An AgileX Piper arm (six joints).
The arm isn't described. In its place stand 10 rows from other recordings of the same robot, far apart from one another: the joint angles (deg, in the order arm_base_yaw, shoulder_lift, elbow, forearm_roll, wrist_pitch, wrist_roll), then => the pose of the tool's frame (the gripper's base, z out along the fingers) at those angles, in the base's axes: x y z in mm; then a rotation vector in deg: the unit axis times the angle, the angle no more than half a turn.
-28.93, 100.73, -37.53, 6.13, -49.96, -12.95 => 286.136 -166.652 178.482 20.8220 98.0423 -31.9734
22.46, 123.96, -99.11, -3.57, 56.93, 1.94 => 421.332 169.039 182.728 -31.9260 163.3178 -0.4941
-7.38, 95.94, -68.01, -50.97, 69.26, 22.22 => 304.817 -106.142 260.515 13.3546 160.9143 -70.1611
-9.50, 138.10, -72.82, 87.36, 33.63, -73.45 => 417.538 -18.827 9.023 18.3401 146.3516 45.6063
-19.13, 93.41, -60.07, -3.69, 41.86, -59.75 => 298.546 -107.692 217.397 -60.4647 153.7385 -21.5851
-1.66, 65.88, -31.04, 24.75, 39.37, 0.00 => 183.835 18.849 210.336 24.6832 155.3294 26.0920
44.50, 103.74, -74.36, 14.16, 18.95, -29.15 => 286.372 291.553 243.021 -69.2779 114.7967 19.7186
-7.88, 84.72, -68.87, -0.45, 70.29, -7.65 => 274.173 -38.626 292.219 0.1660 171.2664 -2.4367
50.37, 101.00, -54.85, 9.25, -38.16, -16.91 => 252.815 291.105 239.081 -43.3465 83.9698 26.5934
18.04, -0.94, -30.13, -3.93, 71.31, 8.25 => -16.283 -11.517 270.023 -9.9734 125.0333 10.1069
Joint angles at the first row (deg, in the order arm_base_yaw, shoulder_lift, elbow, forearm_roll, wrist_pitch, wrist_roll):
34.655, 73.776, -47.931, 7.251, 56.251, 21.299
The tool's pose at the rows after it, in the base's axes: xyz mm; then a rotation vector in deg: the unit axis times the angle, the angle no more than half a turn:
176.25 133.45 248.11 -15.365 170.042 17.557
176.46 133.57 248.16 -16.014 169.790 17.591
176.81 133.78 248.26 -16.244 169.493 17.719
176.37 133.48 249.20 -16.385 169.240 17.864
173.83 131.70 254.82 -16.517 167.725 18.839
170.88 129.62 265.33 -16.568 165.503 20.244
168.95 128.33 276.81 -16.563 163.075 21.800
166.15 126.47 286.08 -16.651 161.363 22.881
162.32 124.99 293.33 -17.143 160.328 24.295
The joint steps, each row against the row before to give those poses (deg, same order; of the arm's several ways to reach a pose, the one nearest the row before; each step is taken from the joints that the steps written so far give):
0.001, 0.000, 0.000, 0.001, 0.000, -0.320
-0.001, 0.000, 0.001, 0.000, -0.157, -0.460
0.001, -0.001, 0.000, -0.001, -0.267, -0.187
0.001, -0.243, 0.000, 0.000, 0.000, -0.098
-0.002, -1.456, 0.000, 0.001, -0.116, -0.120
-0.001, -1.989, -0.669, -0.052, 0.339, -0.001
0.002, -1.704, -1.089, -0.001, 0.252, 0.003
0.001, -1.520, -0.813, 0.000, 0.557, -0.022
-0.001, -1.352, -0.543, 0.664, 0.745, -0.515

